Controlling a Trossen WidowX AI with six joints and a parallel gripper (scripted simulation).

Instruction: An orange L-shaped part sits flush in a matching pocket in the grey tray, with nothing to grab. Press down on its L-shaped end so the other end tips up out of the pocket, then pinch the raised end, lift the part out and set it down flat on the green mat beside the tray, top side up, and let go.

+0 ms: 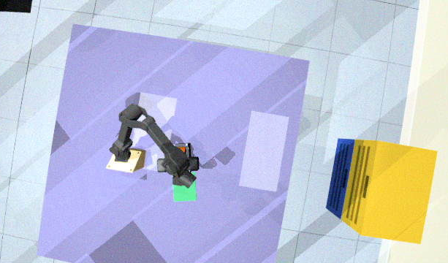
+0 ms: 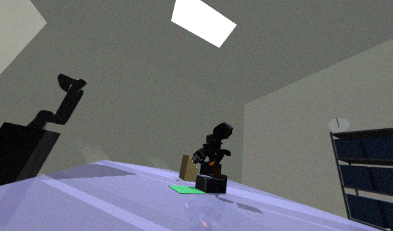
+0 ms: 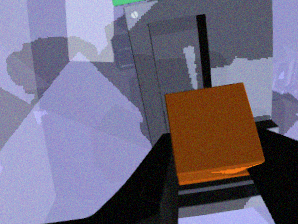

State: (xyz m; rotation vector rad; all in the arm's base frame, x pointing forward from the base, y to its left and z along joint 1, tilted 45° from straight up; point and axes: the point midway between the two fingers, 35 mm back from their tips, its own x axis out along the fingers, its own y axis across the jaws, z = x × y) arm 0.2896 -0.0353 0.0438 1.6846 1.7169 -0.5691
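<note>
The green mat lies 10 mm ahead of my gripper tip, 140 mm to the right of it and 130 mm below it. Also, from my gripper tip: orange L-shaped part: 20 mm behind, 30 mm to the left, 30 mm below.
</note>
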